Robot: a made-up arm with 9 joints. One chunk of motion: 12 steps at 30 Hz.
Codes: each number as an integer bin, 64 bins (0 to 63) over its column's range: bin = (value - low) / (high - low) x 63, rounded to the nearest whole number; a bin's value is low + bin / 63 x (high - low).
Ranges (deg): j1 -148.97..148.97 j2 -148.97..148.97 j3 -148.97..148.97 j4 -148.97..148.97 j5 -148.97..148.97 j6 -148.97..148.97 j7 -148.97..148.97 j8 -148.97..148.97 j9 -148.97..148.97
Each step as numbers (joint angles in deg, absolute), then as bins.
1 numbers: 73.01 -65.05 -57.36 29.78 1.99 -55.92 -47.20 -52.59 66.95
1 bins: 47 18 19 38 32 20 22 20 46
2 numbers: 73.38 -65.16 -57.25 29.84 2.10 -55.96 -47.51 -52.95 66.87
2 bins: 47 18 19 38 32 20 21 20 46
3 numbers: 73.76 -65.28 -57.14 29.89 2.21 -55.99 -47.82 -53.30 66.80
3 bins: 47 18 19 38 32 20 21 20 46
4 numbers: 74.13 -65.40 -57.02 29.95 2.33 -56.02 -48.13 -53.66 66.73
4 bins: 47 18 19 38 32 20 21 20 46
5 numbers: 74.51 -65.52 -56.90 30.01 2.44 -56.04 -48.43 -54.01 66.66
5 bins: 47 18 19 38 32 20 21 20 46
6 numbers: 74.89 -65.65 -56.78 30.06 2.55 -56.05 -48.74 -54.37 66.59
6 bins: 47 18 19 38 32 20 21 20 46
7 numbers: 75.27 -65.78 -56.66 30.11 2.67 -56.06 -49.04 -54.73 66.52
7 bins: 47 18 20 38 32 20 21 20 46
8 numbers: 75.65 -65.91 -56.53 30.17 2.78 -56.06 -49.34 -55.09 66.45
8 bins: 47 18 20 38 32 20 21 20 46
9 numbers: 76.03 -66.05 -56.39 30.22 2.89 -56.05 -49.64 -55.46 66.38
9 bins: 48 18 20 38 32 20 21 20 46
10 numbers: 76.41 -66.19 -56.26 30.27 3.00 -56.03 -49.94 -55.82 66.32
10 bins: 48 18 20 38 32 20 21 20 46
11 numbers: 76.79 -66.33 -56.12 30.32 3.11 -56.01 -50.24 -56.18 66.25
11 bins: 48 17 20 38 32 20 21 20 46
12 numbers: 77.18 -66.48 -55.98 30.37 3.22 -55.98 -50.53 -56.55 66.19
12 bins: 48 17 20 38 32 20 21 20 45
